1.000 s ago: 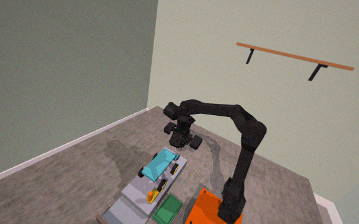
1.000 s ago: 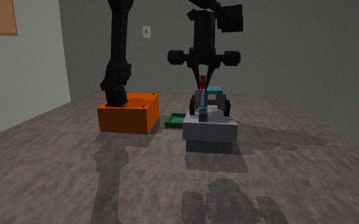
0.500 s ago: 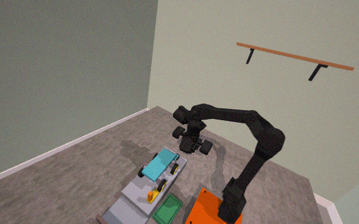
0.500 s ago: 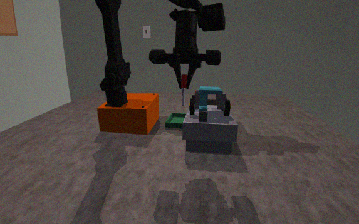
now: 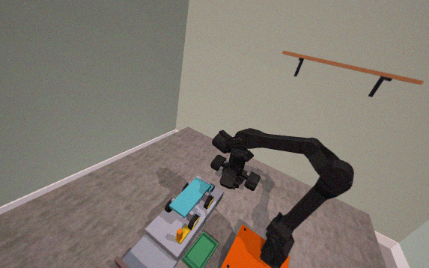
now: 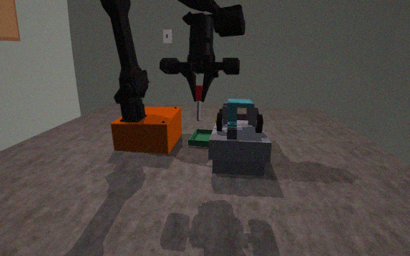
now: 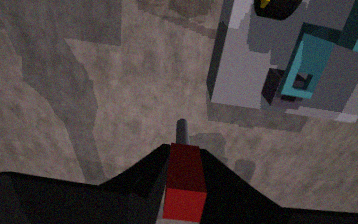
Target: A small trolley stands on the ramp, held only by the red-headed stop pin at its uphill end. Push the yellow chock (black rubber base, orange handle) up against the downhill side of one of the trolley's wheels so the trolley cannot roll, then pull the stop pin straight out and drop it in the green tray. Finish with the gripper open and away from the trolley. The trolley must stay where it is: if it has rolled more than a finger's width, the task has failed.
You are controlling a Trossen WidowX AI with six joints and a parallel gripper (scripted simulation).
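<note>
My gripper tip is 210 mm to the right of the green tray, 190 mm above it and 30 mm past it. Round my gripper tip: grey ramp 140 mm to the left, 130 mm below, 90 mm ahead; then red-headed stop pin right at my gripper tip; then trolley 140 mm to the left, 90 mm ahead, 70 mm below.
</note>
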